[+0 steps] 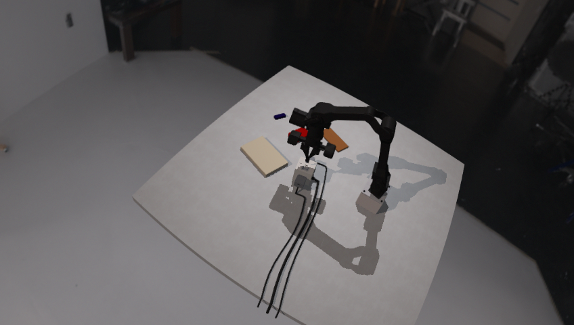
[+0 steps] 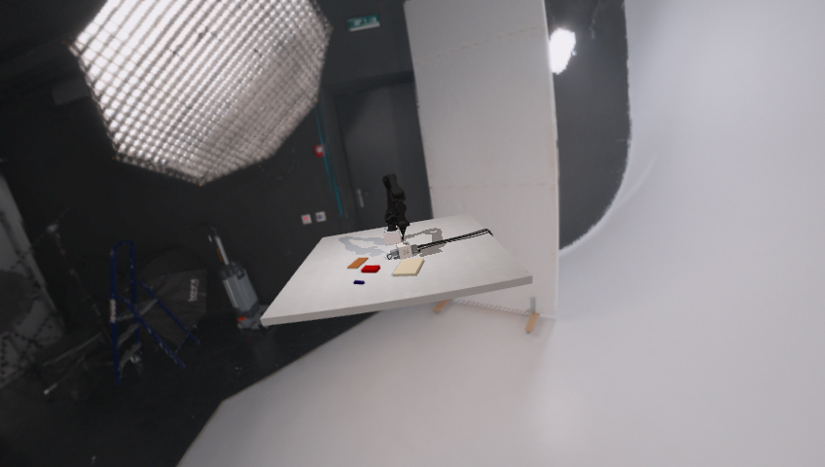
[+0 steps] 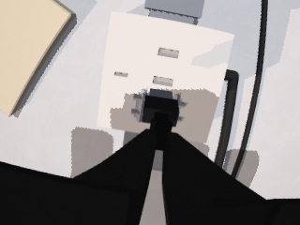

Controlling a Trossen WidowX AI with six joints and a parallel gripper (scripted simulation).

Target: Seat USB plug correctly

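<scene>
Right now my gripper tip is 20 mm above the black USB plug.
</scene>
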